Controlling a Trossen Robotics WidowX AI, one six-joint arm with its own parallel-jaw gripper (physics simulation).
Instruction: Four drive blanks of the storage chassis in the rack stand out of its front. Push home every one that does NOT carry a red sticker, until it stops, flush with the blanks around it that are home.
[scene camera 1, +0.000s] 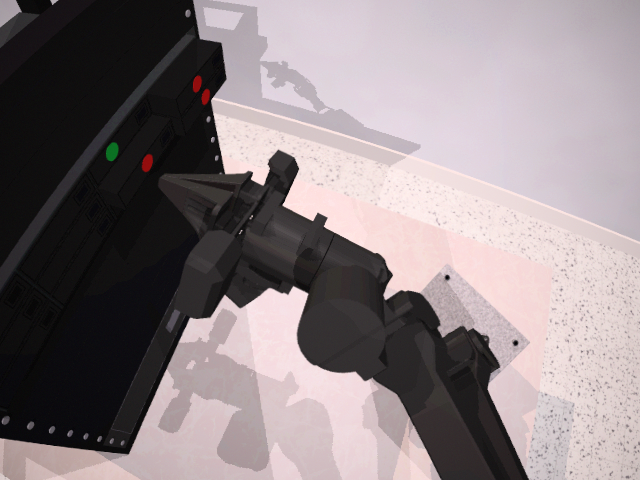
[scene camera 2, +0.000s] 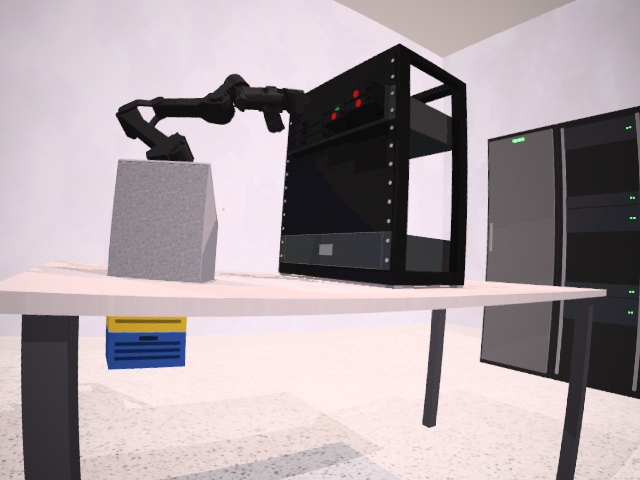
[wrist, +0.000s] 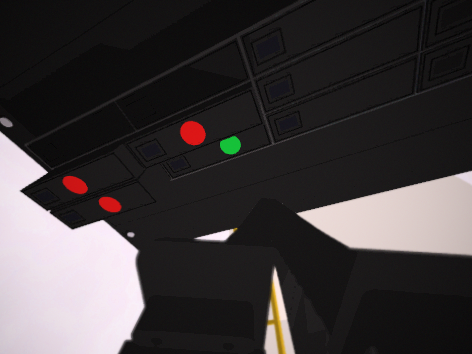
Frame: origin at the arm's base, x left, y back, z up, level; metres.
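Seen in the pictures: gripper, fingertip midpoint: (scene camera 1: 160, 179) (scene camera 2: 310, 100) (wrist: 266, 205); arm's base, link origin: (scene camera 1: 466, 354) (scene camera 2: 155, 191).
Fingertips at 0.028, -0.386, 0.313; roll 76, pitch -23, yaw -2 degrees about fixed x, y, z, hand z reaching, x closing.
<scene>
Offsets run from my fingertips to a thing's top centre, as dx, dy, dz.
The drive blanks sit in the black chassis near the top of the rack {+0.000, -0.232, +0.113} (scene camera 1: 136, 413) (scene camera 2: 400, 206). Two blanks, one above the other at one end, stand far out with red stickers (scene camera 1: 196, 83) (scene camera 1: 205, 96) (scene camera 2: 355, 93) (scene camera 2: 358, 102) (wrist: 75, 185) (wrist: 110, 204). A third blank with a red sticker (scene camera 1: 147, 162) (scene camera 2: 333, 116) (wrist: 193, 133) stands out less. Directly above it in the rack, the blank with a green sticker (scene camera 1: 112, 151) (scene camera 2: 337, 109) (wrist: 230, 145) lies back, looking flush with the plain blanks {+0.061, -0.140, +0.001} (wrist: 340, 105) beside it. My gripper (scene camera 1: 161, 180) (wrist: 266, 205) is shut and empty, its tip apart from the chassis front.
The rack stands on the pale table (scene camera 2: 310, 305). My arm rises from a grey speckled pedestal (scene camera 2: 160, 222) (scene camera 1: 501, 328) in front of it. A grey panel {+0.008, -0.098, -0.353} (scene camera 2: 310, 250) fills the rack's bottom. A tall cabinet (scene camera 2: 519, 248) stands behind, and a blue and yellow box (scene camera 2: 146, 351) shows below the table.
</scene>
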